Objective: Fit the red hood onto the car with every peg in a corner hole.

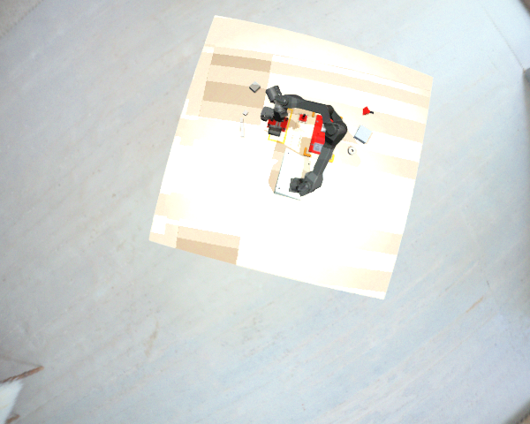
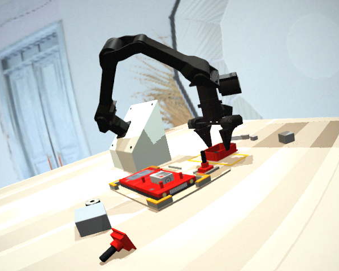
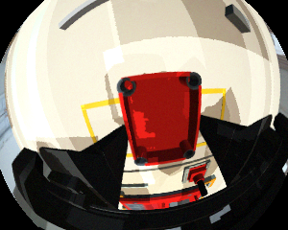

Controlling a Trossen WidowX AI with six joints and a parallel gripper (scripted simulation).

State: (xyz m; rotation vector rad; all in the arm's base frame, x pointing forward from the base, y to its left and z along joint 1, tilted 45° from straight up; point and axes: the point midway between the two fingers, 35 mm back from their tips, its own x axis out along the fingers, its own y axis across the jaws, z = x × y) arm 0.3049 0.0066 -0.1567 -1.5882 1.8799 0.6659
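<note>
Now: the red hood 1 cm below my gripper tip. Also, from my gripper tip: grey engine block 24 cm to the right, 1 cm ahead.
</note>
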